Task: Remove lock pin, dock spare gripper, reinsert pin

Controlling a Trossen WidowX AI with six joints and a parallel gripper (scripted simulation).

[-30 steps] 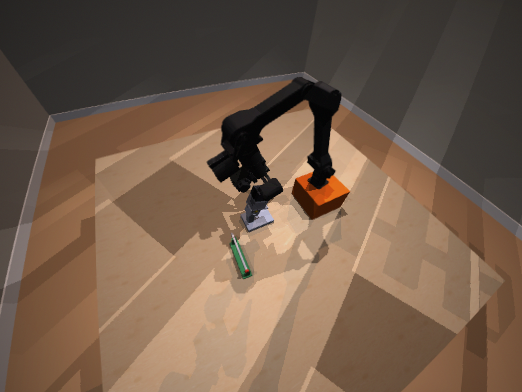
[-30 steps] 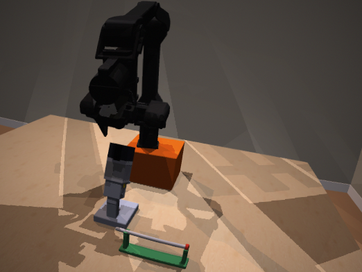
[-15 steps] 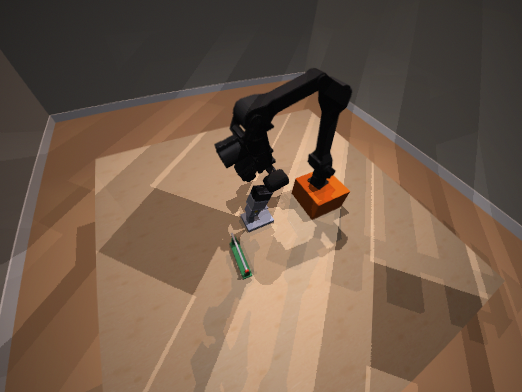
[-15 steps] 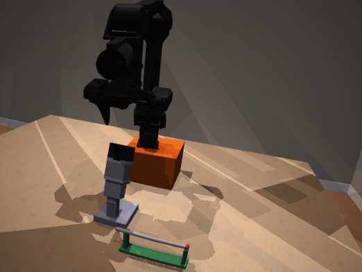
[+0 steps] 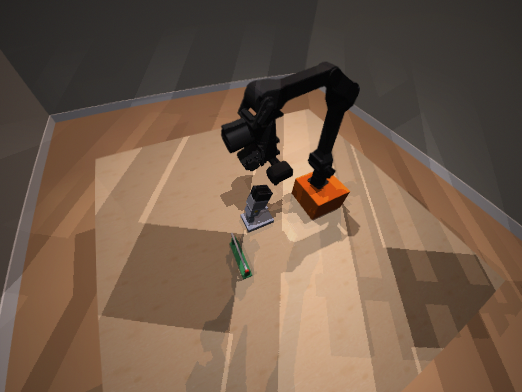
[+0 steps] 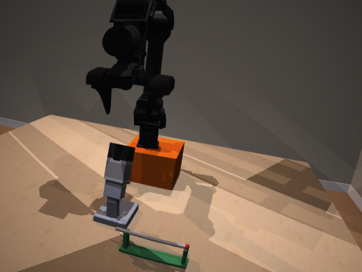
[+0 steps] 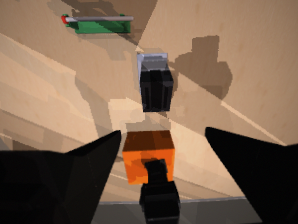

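Now: gripper tip 21 cm above the green rack, 18 cm short of it and 9 cm to the right of it. Round my gripper tip: socket 18 cm below, 4 cm ahead; spare gripper 11 cm below, 4 cm ahead.
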